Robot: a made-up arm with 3 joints. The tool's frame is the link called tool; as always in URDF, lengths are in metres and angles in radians.
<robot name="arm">
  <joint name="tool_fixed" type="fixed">
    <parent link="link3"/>
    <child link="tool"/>
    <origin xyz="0 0.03 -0.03" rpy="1.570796 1.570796 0"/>
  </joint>
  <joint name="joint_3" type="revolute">
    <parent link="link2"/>
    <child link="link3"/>
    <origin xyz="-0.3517 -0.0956 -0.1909" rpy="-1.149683 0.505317 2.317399"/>
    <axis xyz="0 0 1"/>
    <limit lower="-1.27" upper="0.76" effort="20" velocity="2.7"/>
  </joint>
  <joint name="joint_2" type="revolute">
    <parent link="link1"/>
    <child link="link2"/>
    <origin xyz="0 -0.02 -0.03" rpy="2.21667 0.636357 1.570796"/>
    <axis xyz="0 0 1"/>
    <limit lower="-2.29" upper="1.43" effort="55" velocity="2.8"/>
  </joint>
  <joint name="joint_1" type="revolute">
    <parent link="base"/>
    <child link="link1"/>
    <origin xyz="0.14 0.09 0.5" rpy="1.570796 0 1.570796"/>
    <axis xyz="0 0 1"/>
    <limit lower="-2.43" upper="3.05" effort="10" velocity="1.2"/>
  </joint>
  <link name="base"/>
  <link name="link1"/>
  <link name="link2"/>
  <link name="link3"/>
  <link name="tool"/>
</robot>
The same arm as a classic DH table. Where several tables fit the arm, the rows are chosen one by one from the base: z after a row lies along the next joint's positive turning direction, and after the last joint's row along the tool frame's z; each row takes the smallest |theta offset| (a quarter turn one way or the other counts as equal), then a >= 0, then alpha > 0; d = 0 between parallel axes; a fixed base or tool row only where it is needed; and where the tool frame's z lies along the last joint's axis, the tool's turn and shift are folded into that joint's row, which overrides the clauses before.
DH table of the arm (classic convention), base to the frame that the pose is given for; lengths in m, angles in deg. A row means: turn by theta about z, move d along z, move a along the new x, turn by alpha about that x. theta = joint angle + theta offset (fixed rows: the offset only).
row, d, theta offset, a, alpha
base (fixed), 0.5, 90, 0.09, 90
joint_1, 0.1145, 65.87, -0.0183, 118.95
joint_2, -0.3162, 77.77, 0.0964, -69.04
joint_3, 0.3464, 31.22, 0, 90
tool (fixed), -0.03, -90, 0, 0
Joint limits (deg, base to tool): -139.23..174.75 -131.21..81.93 -72.77..43.54

